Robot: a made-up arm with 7 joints. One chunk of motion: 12 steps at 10 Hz.
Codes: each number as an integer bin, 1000 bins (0 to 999) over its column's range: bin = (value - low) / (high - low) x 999, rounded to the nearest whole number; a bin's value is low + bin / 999 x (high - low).
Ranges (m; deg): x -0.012..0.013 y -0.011..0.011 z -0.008..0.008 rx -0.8..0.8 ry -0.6..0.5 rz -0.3..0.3
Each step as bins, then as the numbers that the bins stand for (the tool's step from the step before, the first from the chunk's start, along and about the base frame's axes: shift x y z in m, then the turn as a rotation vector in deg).
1 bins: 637 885 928 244 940 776
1 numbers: 0.00394 0.00849 0.00686 -0.409 0.435 0.166
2 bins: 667 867 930 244 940 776
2 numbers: 0.00469 0.00809 0.00689 -0.409 0.435 0.166
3 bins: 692 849 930 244 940 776
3 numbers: 0.00532 0.00770 0.00689 -0.409 0.435 0.166
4 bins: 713 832 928 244 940 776
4 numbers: 0.00584 0.00732 0.00686 -0.409 0.435 0.166
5 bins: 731 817 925 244 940 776
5 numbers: 0.00629 0.00699 0.00681 -0.409 0.435 0.166
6 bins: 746 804 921 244 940 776
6 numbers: 0.00667 0.00671 0.00675 -0.409 0.435 0.166
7 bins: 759 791 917 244 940 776
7 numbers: 0.00699 0.00642 0.00669 -0.409 0.435 0.166
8 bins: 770 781 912 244 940 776
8 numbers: 0.00727 0.00620 0.00661 -0.409 0.435 0.166
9 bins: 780 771 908 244 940 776
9 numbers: 0.00752 0.00598 0.00654 -0.409 0.435 0.166
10 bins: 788 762 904 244 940 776
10 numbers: 0.00772 0.00578 0.00648 -0.409 0.435 0.166
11 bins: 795 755 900 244 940 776
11 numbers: 0.00789 0.00563 0.00641 -0.409 0.435 0.166
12 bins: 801 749 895 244 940 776
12 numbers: 0.00805 0.00549 0.00633 -0.409 0.435 0.166
